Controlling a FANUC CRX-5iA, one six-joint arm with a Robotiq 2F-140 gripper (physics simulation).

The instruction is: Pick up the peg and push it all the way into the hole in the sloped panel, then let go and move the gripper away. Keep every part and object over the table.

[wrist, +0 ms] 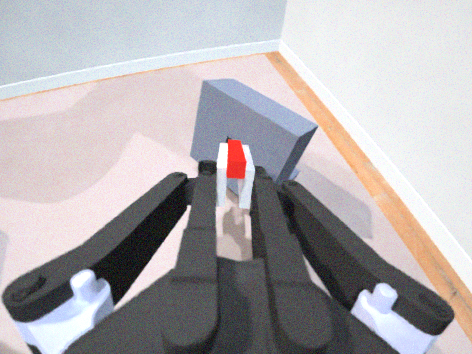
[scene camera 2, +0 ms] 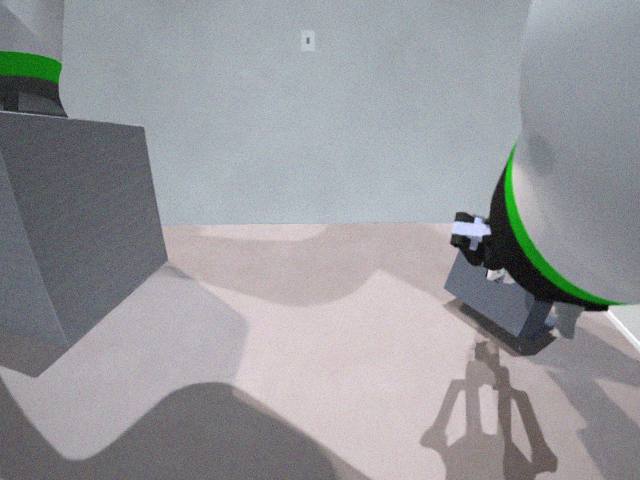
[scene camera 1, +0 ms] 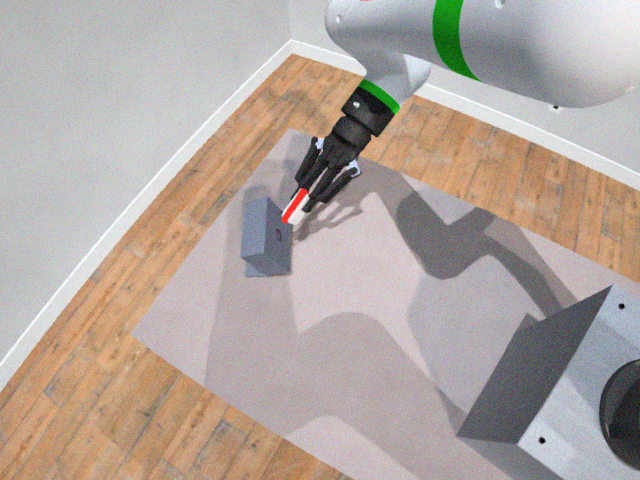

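Where they show: gripper, fingertip midpoint: (scene camera 2: 500, 268) (scene camera 1: 289, 220); arm's base, origin of the base link: (scene camera 2: 16, 125).
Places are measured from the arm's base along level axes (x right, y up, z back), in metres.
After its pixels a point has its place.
Note:
The red peg (scene camera 1: 295, 205) @[y -0.138, x 0.054, z -0.648 m] (wrist: 236, 159) @[y -0.118, x 0.081, z -0.647 m] is held between the white fingertip parts of my gripper (scene camera 1: 297, 207) (wrist: 235, 172) @[y -0.176, x 0.036, z -0.654 m], which is shut on it. The blue-grey block with the sloped panel (scene camera 1: 279, 258) @[y -0.205, x -0.037, z -0.627 m] (scene camera 2: 488, 299) @[y -0.230, x 0.017, z -0.653 m] (wrist: 215, 117) @[y -0.177, x -0.029, z -0.646 m] stands on the mat. Its small square hole (scene camera 1: 279, 235) (wrist: 228, 138) is dark. In the wrist view the hole's edge shows just past the peg's far end, slightly to the left. The peg is outside the hole, close in front of the panel; whether it touches the panel cannot be told. In scene camera 2, the arm's wrist hides the peg.
The block stands near one corner of the pale mat (scene camera 1: 170, 320) @[y -0.275, x -0.274, z -0.759 m], with wooden floor (scene camera 1: 103, 361) beyond the mat's edges. The robot's large grey base (scene camera 1: 537, 372) @[y -0.082, x -0.001, z -0.132 m] (scene camera 2: 87, 206) @[y -0.115, x 0.029, z -0.130 m] stands at the other side. The white arm (scene camera 1: 392, 31) @[y 0.219, x 0.156, z -0.546 m] (scene camera 2: 578, 155) @[y 0.025, x 0.359, z -0.545 m] reaches over the mat from above.

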